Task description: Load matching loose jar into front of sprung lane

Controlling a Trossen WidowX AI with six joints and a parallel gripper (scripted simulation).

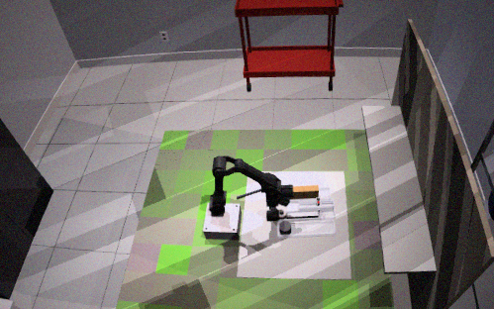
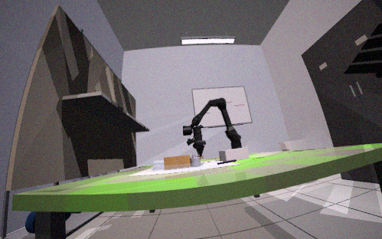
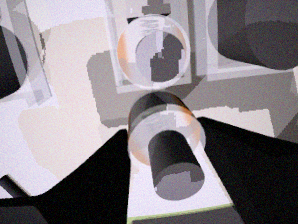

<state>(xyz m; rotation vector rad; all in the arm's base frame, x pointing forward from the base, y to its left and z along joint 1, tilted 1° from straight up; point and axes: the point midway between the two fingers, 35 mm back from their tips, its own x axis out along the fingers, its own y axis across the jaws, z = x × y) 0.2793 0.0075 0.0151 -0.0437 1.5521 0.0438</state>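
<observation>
My gripper tip is now 190 mm short of the clear lane unit, 30 mm to the right of it and 40 mm above it. The rest, counted from my gripper tip: wooden panel 660 mm ahead, 20 mm to the right, 340 mm above; then thin black stick 140 mm behind, 150 mm to the left, 50 mm below.
</observation>
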